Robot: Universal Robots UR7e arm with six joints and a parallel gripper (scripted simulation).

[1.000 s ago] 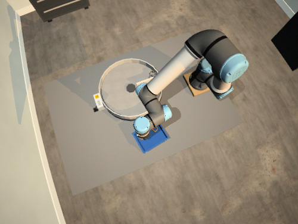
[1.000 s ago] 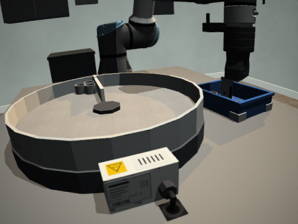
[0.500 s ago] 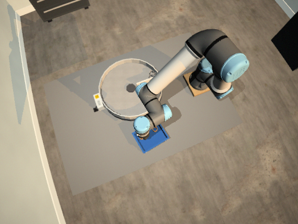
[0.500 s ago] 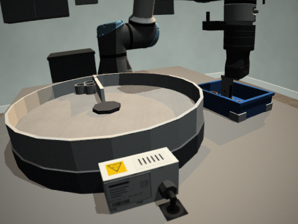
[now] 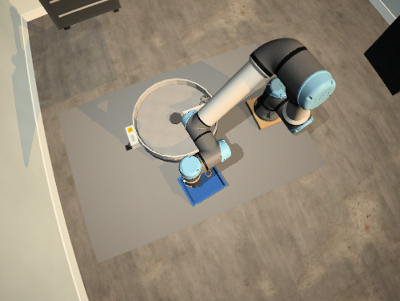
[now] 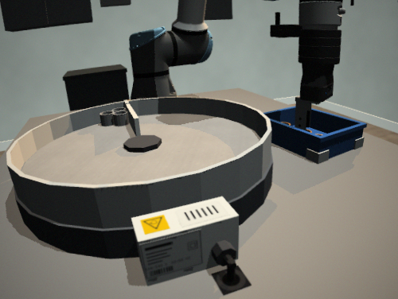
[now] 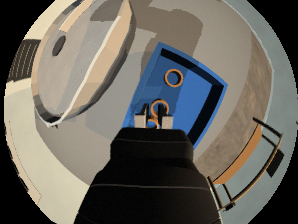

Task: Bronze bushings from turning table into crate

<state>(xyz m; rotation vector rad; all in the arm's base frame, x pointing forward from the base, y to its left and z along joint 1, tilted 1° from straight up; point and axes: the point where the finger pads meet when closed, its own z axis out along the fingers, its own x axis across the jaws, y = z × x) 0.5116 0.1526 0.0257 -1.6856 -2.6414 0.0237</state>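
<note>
My gripper is now 2 cm past the blue crate, 3 cm to the right of it and 3 cm above it. From my hand the other things lie so: round turning table 5 cm behind, 31 cm to the right, 1 cm below.
</note>
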